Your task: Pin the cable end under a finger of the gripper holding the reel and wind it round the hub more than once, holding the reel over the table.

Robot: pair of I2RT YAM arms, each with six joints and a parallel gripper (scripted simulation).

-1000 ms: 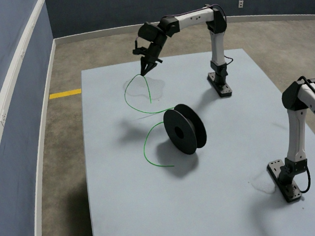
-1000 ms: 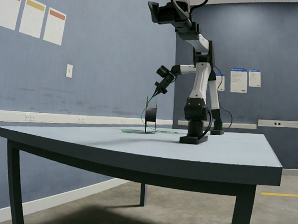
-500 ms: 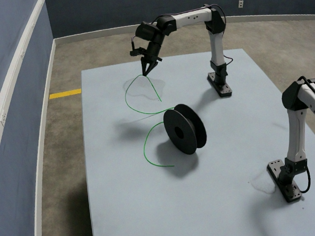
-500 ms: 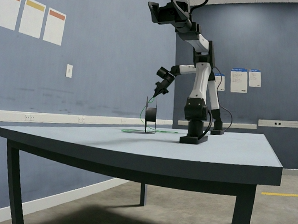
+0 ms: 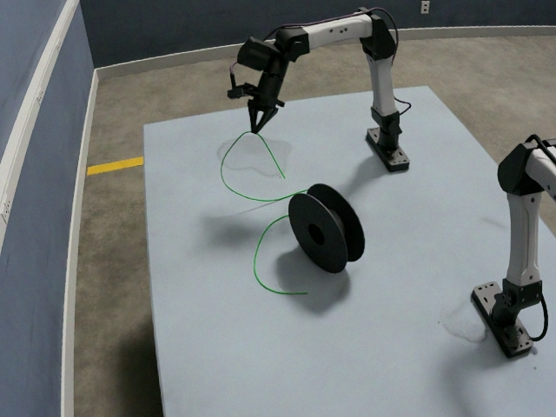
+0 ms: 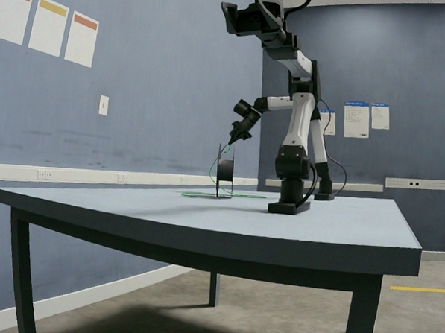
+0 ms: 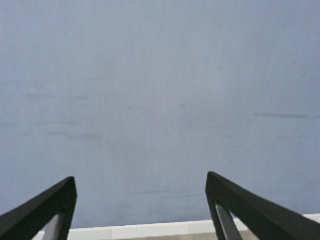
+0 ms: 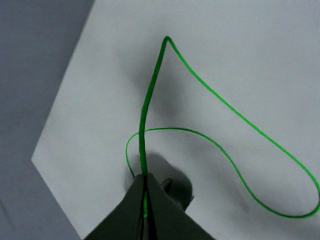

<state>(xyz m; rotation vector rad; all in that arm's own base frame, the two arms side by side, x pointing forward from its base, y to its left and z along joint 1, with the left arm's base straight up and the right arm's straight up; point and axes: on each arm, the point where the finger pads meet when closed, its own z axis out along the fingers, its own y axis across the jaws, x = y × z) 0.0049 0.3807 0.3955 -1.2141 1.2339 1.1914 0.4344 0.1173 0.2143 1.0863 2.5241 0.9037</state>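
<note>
My left hand is 32 cm short of the black reel, 70 cm to the left of it and 31 cm above it.
</note>
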